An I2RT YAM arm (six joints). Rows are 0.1 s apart.
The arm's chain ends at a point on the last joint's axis. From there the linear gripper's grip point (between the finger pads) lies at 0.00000 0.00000 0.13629 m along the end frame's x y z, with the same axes.
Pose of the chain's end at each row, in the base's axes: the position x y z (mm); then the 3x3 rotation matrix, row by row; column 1 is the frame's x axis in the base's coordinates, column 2 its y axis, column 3 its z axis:
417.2 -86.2 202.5; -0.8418 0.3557 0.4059; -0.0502 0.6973 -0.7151; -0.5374 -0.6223 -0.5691
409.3 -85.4 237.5; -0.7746 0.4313 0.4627; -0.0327 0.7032 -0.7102; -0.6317 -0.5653 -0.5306
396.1 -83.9 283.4; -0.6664 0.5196 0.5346; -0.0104 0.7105 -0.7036; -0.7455 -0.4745 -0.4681
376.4 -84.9 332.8; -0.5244 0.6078 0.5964; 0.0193 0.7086 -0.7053; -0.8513 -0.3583 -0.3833
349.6 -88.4 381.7; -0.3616 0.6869 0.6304; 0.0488 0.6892 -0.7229; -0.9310 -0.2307 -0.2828
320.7 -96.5 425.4; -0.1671 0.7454 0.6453; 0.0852 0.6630 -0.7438; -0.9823 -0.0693 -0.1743
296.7 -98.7 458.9; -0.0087 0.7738 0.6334; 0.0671 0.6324 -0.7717; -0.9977 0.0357 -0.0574
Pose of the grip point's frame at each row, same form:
472.5 -183.7 124.9; -0.8418 0.3557 0.4059; -0.0502 0.6973 -0.7151; -0.5374 -0.6223 -0.5691
472.4 -182.2 165.2; -0.7746 0.4313 0.4627; -0.0327 0.7032 -0.7102; -0.6317 -0.5653 -0.5306
469.0 -179.8 219.6; -0.6664 0.5196 0.5346; -0.0104 0.7105 -0.7036; -0.7455 -0.4745 -0.4681
457.7 -181.0 280.6; -0.5244 0.6078 0.5964; 0.0193 0.7086 -0.7053; -0.8513 -0.3583 -0.3833
435.5 -186.9 343.2; -0.3616 0.6869 0.6304; 0.0488 0.6892 -0.7229; -0.9310 -0.2307 -0.2828
408.6 -197.9 401.6; -0.1671 0.7454 0.6453; 0.0852 0.6630 -0.7438; -0.9823 -0.0693 -0.1743
383.0 -203.9 451.1; -0.0087 0.7738 0.6334; 0.0671 0.6324 -0.7717; -0.9977 0.0357 -0.0574

